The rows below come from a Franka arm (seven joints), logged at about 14 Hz.
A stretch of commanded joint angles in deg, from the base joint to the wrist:
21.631, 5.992, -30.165, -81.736, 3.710, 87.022, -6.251
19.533, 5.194, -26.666, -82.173, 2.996, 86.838, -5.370
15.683, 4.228, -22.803, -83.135, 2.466, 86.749, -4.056
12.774, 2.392, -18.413, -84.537, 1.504, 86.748, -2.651
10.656, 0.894, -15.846, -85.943, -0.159, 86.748, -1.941
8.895, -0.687, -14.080, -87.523, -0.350, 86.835, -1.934
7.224, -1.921, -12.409, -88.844, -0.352, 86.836, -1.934
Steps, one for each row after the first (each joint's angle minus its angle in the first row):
-2.098, -0.798, 3.499, -0.437, -0.714, -0.184, 0.881
-5.948, -1.764, 7.362, -1.399, -1.244, -0.273, 2.195
-8.857, -3.600, 11.752, -2.801, -2.206, -0.274, 3.600
-10.975, -5.098, 14.319, -4.207, -3.869, -0.274, 4.310
-12.736, -6.679, 16.085, -5.787, -4.060, -0.187, 4.317
-14.407, -7.913, 17.756, -7.108, -4.062, -0.186, 4.317

